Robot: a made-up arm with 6 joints.
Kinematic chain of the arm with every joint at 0, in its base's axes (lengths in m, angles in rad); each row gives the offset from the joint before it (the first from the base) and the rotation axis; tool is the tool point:
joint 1: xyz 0 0 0.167 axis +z
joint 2: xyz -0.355 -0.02 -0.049 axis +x
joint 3: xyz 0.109 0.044 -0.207 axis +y
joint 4: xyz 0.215 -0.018 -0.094 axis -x
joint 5: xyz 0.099 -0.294 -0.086 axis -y
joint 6: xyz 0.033 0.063 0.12 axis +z
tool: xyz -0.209 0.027 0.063
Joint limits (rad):
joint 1: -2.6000..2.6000
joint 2: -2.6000..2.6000
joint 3: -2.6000..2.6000
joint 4: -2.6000..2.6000
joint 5: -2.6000..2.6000
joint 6: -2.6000..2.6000
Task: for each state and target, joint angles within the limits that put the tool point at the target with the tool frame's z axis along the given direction. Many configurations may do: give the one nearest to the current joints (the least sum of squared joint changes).
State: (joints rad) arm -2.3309 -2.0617 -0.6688 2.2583 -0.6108 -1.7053
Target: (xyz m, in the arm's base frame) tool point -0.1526 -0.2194 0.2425 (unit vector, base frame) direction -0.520 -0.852 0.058
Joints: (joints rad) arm -2.0284 -2.6000 0.0240 2.5621 -1.4843 -1.9449
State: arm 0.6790 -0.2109 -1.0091 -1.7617 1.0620 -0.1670
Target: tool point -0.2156 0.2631 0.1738 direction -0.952 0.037 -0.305
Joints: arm 0.4741 0.5353 -0.6982 -2.1174 1.8635 -0.3979
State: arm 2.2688 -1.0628 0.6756 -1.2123 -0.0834 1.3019
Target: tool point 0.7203 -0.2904 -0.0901 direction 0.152 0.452 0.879
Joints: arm 1.7993 -0.8008 0.9876 -0.9494 0.1377 1.1183
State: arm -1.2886 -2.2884 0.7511 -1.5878 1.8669 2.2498
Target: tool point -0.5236 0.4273 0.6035 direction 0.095 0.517 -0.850
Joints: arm -0.8266 -2.6000 1.2958 -1.0247 1.6625 1.9543
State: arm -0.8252 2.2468 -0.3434 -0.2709 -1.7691 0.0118
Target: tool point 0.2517 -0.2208 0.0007 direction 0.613 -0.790 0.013
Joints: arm -1.0721 2.0074 -0.4499 0.0989 -2.1747 -0.0879
